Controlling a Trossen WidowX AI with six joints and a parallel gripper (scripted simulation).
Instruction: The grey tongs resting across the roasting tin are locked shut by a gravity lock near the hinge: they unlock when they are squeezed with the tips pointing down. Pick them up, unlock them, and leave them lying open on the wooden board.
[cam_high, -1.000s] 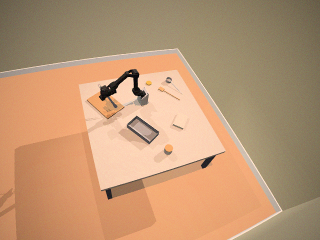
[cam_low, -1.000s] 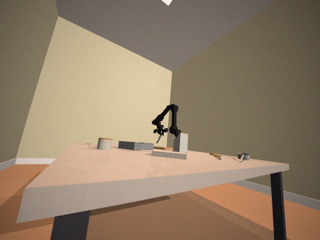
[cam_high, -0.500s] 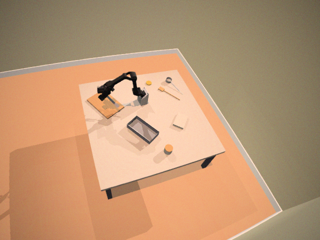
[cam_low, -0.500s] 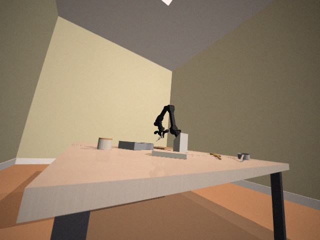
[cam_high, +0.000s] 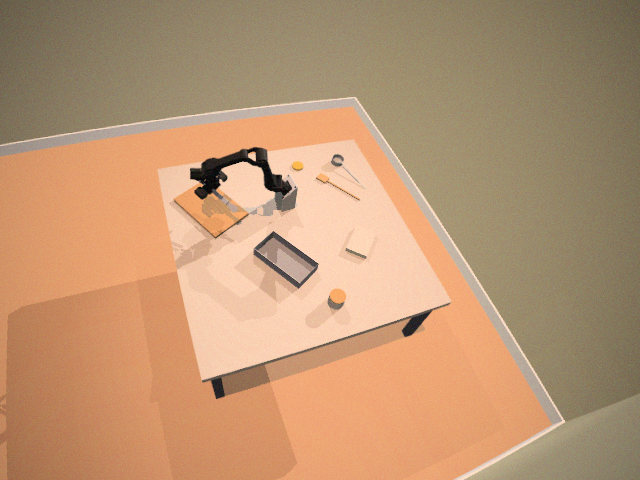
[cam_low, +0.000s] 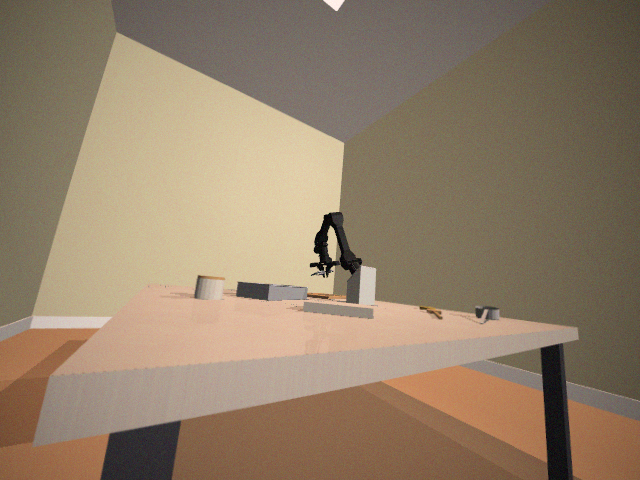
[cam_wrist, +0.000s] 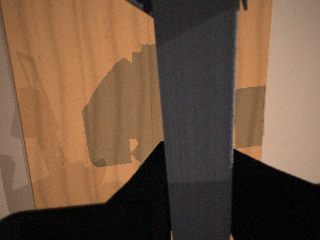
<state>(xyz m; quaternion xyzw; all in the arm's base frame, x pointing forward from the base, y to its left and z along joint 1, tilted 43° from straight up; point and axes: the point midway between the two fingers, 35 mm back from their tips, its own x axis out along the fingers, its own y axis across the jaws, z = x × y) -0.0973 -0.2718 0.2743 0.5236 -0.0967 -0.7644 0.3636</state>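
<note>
Right now the wooden board is 110 mm below my gripper tip and 10 mm to the right of it. Also, from my gripper tip: pale block 680 mm to the left, 500 mm ahead, 110 mm below; orange disc 590 mm to the left, 160 mm behind, 110 mm below; roasting tin 470 mm ahead, 240 mm to the left, 90 mm below.
</note>
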